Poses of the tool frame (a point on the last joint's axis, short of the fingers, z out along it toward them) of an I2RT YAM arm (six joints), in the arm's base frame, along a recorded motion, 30 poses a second.
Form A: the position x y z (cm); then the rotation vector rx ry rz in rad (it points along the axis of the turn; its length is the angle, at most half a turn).
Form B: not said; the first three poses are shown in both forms.
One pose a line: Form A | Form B
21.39 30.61 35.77 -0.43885 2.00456 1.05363 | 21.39 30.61 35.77 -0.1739 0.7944 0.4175 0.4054
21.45 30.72 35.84 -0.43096 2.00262 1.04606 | 21.45 30.72 35.84 -0.1710 0.7947 0.4151 0.4084
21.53 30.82 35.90 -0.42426 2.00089 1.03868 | 21.53 30.82 35.90 -0.1686 0.7951 0.4127 0.4112
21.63 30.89 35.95 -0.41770 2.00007 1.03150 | 21.63 30.89 35.95 -0.1662 0.7956 0.4103 0.4136
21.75 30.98 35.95 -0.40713 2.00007 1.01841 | 21.75 30.98 35.95 -0.1622 0.7969 0.4058 0.4171
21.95 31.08 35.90 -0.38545 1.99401 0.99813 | 21.95 31.08 35.90 -0.1542 0.7975 0.3992 0.4253
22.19 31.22 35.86 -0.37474 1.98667 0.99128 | 22.19 31.22 35.86 -0.1502 0.7964 0.3974 0.4304
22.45 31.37 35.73 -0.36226 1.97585 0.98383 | 22.45 31.37 35.73 -0.1457 0.7945 0.3956 0.4371
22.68 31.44 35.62 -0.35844 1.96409 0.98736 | 22.68 31.44 35.62 -0.1444 0.7913 0.3978 0.4414
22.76 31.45 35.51 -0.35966 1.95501 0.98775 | 22.76 31.45 35.51 -0.1451 0.7888 0.3985 0.4448
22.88 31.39 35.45 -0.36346 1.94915 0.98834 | 22.88 31.39 35.45 -0.1468 0.7871 0.3991 0.4467
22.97 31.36 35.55 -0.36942 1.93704 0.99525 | 22.97 31.36 35.55 -0.1494 0.7833 0.4025 0.4496
